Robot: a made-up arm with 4 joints.
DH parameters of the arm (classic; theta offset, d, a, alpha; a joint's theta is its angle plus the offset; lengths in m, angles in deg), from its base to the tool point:
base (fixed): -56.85 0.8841 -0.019 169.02
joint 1: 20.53 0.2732 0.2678 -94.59
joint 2: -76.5 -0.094 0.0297 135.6
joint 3: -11.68 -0.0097 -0.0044 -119
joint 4: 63.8 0.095 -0.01 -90
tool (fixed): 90 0.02 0 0
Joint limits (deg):
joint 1: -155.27..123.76
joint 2: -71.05..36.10
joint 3: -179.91..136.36
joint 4: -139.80..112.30
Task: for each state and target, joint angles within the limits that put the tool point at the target. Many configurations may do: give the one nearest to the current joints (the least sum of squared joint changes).
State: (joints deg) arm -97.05 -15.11 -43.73 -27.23
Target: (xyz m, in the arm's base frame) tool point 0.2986 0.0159 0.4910
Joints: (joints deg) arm -77.83 25.92 -88.51 -30.69
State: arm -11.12 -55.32 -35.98 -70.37
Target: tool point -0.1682 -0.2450 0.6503
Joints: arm 36.91 -47.41 14.79 -64.63
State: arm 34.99 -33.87 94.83 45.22
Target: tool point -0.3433 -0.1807 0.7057
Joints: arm 85.66 -43.46 100.86 41.41
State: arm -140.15 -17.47 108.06 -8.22
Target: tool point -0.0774 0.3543 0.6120
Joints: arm -155.08 -2.73 136.29 -7.88
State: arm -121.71 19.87 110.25 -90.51
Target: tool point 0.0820 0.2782 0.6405
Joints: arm -128.71 35.80 134.31 -81.80
